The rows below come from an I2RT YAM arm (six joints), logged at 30 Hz.
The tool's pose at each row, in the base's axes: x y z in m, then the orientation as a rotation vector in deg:
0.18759 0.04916 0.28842 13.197 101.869 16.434
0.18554 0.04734 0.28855 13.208 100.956 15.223
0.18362 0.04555 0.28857 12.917 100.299 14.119
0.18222 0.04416 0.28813 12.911 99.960 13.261
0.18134 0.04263 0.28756 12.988 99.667 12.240
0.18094 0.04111 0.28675 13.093 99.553 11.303
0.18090 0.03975 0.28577 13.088 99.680 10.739
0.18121 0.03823 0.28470 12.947 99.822 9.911
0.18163 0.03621 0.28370 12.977 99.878 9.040
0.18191 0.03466 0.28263 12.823 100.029 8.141
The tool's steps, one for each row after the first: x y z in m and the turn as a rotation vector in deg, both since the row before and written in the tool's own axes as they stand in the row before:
-0.00022 -0.00169 -0.00215 0.657 -1.086 -0.641
-0.00016 -0.00172 -0.00198 0.466 -0.800 -0.794
0.00028 -0.00148 -0.00135 0.512 -0.458 -0.474
0.00027 -0.00165 -0.00081 0.674 -0.436 -0.511
0.00043 -0.00169 -0.00027 0.661 -0.244 -0.452
0.00058 -0.00157 0.00013 0.386 0.049 -0.325
0.00057 -0.00172 0.00050 0.486 0.033 -0.565
0.00038 -0.00218 0.00062 0.600 -0.056 -0.470
0.00060 -0.00173 0.00050 0.527 0.039 -0.614

